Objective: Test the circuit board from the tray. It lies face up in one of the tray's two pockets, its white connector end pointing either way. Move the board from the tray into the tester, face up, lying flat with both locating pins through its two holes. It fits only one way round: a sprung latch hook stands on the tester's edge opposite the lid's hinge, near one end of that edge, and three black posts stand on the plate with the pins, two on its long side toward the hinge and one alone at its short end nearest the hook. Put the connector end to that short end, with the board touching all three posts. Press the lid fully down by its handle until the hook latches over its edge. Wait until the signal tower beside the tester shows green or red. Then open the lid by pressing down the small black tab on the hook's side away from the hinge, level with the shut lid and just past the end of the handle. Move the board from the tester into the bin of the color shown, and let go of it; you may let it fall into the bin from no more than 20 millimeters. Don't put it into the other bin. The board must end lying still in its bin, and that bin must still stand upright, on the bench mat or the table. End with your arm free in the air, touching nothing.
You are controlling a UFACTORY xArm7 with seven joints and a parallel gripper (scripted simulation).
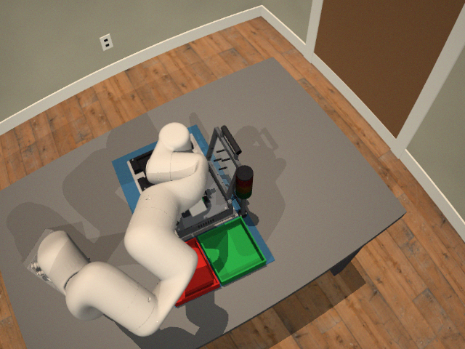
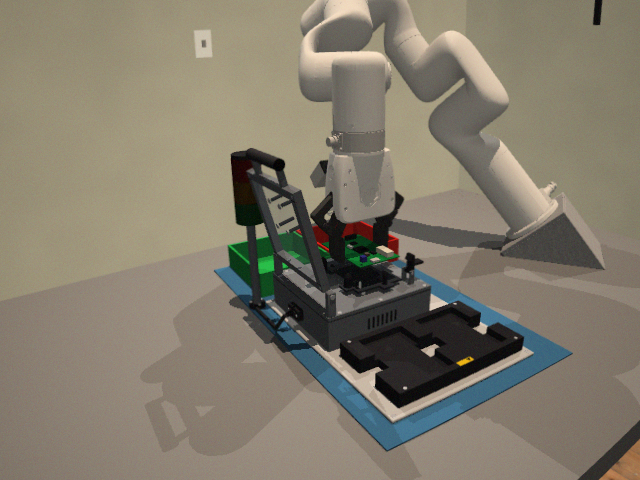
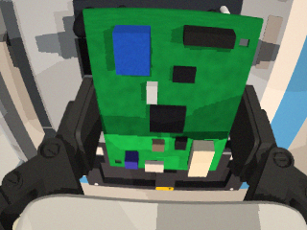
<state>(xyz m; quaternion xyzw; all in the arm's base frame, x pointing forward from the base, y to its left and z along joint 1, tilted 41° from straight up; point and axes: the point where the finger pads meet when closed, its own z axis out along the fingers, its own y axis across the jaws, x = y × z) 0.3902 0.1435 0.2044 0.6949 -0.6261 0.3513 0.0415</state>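
Right now my hand is 40 mm above the tester plate, 10 mm to the right of it and 10 mm short of it. Also, from my hand: clear lid (130 mm ahead, 70 mm above); then green bin (200 mm to the right, 100 mm below, 40 mm ahead); then latch hook (60 mm to the left, 60 mm behind, 20 mm below).
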